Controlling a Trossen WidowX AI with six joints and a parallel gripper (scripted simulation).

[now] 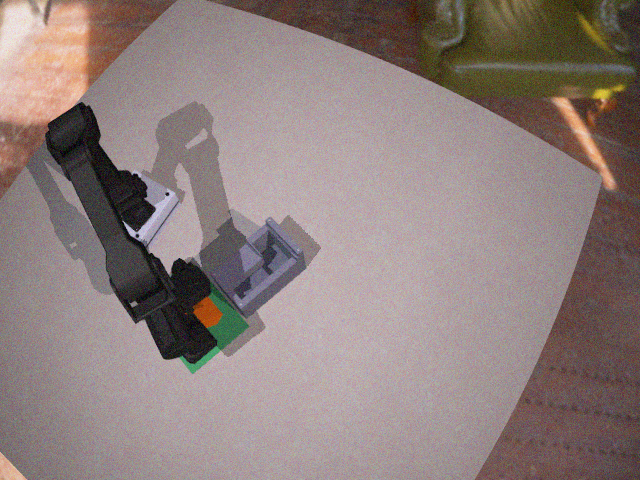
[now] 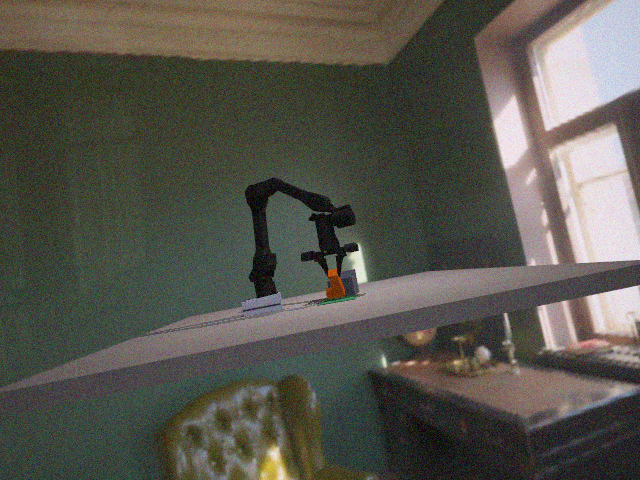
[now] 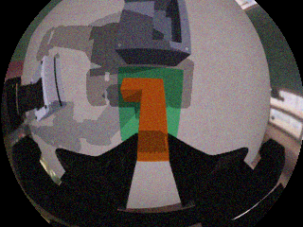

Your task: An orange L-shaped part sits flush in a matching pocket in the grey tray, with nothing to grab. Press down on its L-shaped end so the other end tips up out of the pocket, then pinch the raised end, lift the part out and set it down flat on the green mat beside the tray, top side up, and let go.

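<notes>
The orange L-shaped part is 3 cm to the left of my gripper tip, 3 cm below it and 1 cm behind it. The rest, counted from my gripper tip: green mat 9 cm below, 2 cm to the left.
</notes>
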